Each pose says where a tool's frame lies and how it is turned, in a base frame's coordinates. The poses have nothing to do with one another.
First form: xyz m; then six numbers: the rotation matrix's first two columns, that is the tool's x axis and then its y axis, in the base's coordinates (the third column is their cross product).
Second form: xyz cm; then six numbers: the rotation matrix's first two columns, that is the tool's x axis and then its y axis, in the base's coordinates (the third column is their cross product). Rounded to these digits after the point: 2 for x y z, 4 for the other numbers.
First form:
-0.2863, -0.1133, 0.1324, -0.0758, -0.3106, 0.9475, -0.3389, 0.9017, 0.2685
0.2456, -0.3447, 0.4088, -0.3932, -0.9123, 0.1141, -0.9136, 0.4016, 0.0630
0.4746, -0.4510, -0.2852, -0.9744, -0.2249, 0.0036, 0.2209, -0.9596, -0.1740
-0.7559, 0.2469, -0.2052, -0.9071, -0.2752, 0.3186, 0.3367, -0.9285, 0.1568
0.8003, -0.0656, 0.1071, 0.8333, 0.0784, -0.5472, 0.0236, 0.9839, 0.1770
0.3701, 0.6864, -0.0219, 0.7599, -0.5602, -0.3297, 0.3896, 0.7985, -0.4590
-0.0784, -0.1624, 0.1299, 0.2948, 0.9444, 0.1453, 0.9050, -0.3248, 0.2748
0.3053, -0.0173, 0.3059, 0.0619, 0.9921, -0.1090, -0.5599, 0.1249, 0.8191
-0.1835, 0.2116, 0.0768, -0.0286, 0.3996, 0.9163, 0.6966, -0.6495, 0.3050
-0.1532, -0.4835, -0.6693, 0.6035, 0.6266, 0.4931, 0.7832, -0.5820, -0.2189
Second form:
-28.63, -11.33, 13.24, -0.0758, -0.3106, 0.9475, -0.3389, 0.9017, 0.2685
24.56, -34.47, 40.88, -0.3932, -0.9123, 0.1141, -0.9136, 0.4016, 0.0630
47.46, -45.10, -28.52, -0.9744, -0.2249, 0.0036, 0.2209, -0.9596, -0.1740
-75.59, 24.69, -20.52, -0.9071, -0.2752, 0.3186, 0.3367, -0.9285, 0.1568
80.03, -6.56, 10.71, 0.8333, 0.0784, -0.5472, 0.0236, 0.9839, 0.1770
37.01, 68.64, -2.19, 0.7599, -0.5602, -0.3297, 0.3896, 0.7985, -0.4590
-7.84, -16.24, 12.99, 0.2948, 0.9444, 0.1453, 0.9050, -0.3248, 0.2748
30.53, -1.73, 30.59, 0.0619, 0.9921, -0.1090, -0.5599, 0.1249, 0.8191
-18.35, 21.16, 7.68, -0.0286, 0.3996, 0.9163, 0.6966, -0.6495, 0.3050
-15.32, -48.35, -66.93, 0.6035, 0.6266, 0.4931, 0.7832, -0.5820, -0.2189

